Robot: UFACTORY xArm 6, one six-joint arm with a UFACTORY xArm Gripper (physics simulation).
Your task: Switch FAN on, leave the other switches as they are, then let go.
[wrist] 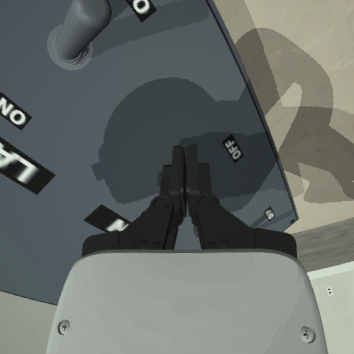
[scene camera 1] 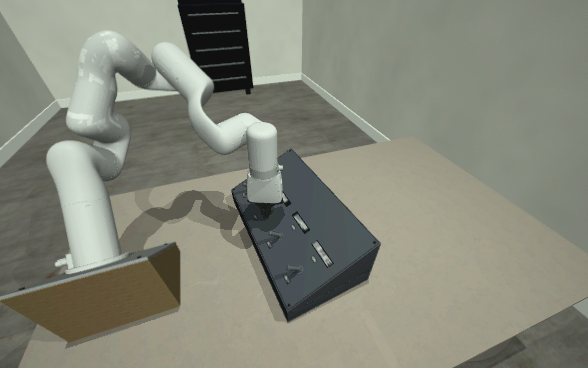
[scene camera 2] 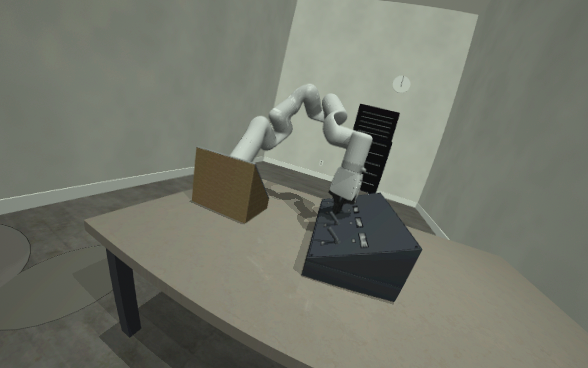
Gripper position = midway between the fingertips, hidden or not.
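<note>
There is a dark sloped switch panel (wrist: 92,133) that I can see. As for my gripper (scene camera 1: 266,215), I find it (wrist: 186,159) again at my wrist, and scene camera 2 gives me the same gripper (scene camera 2: 335,212) too.
</note>
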